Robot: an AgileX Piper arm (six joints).
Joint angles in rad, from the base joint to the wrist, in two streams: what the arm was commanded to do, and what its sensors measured. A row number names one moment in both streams.
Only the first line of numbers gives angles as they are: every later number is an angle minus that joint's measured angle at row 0.
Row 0, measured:
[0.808 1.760 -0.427 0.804 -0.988 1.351]
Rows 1 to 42, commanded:
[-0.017 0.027 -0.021 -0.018 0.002 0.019]
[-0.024 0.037 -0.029 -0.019 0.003 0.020]
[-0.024 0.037 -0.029 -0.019 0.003 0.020]
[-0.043 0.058 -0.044 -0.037 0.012 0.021]
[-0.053 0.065 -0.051 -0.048 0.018 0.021]
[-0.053 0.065 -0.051 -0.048 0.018 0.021]
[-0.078 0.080 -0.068 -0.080 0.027 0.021]
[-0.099 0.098 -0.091 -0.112 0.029 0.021]
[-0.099 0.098 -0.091 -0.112 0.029 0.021]
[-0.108 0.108 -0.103 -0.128 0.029 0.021]
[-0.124 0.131 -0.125 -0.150 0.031 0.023]
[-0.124 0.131 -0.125 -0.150 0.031 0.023]
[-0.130 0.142 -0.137 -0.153 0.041 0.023]
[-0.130 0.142 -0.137 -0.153 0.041 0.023]
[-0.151 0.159 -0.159 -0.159 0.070 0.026]
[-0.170 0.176 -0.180 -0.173 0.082 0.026]
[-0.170 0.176 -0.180 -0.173 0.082 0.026]
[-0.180 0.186 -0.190 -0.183 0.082 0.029]
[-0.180 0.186 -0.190 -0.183 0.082 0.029]
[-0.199 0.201 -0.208 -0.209 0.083 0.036]
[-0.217 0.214 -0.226 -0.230 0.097 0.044]
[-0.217 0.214 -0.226 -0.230 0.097 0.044]
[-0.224 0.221 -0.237 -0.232 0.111 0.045]
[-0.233 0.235 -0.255 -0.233 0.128 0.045]
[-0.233 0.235 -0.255 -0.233 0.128 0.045]
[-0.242 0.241 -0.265 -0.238 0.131 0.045]
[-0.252 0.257 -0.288 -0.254 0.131 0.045]
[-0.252 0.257 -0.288 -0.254 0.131 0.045]
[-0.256 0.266 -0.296 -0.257 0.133 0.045]
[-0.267 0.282 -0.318 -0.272 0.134 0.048]
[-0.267 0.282 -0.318 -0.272 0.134 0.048]
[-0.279 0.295 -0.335 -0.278 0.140 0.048]
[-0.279 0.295 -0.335 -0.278 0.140 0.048]
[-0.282 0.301 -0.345 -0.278 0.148 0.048]
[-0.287 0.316 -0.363 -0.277 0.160 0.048]
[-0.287 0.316 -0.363 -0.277 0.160 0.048]
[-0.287 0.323 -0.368 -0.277 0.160 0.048]
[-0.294 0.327 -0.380 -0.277 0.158 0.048]
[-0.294 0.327 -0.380 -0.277 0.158 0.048]
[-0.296 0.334 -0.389 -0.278 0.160 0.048]
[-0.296 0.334 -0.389 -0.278 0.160 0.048]
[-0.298 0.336 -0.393 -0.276 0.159 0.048]
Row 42, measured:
[-0.288 0.332 -0.377 -0.264 0.159 0.042]
